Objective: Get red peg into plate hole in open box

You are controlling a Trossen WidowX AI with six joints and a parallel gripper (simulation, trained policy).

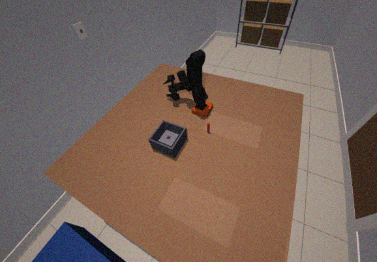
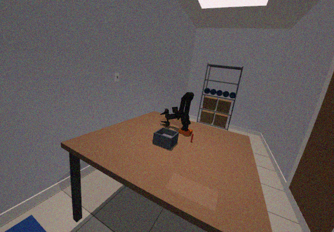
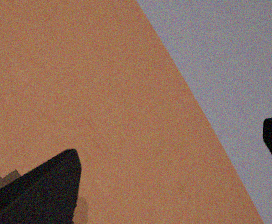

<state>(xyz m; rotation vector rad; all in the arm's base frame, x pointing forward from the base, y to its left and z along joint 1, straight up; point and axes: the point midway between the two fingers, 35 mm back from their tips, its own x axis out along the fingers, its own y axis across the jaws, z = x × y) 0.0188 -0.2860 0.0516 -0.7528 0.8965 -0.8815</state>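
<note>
Now: gripper tip 110 mm short of the red peg, 470 mm to the right of it and 30 mm above it. Round my gripper tip: dark grey box (320 mm ahead, 320 mm to the left, 50 mm below); then plate (320 mm ahead, 320 mm to the left, 30 mm below).
</note>
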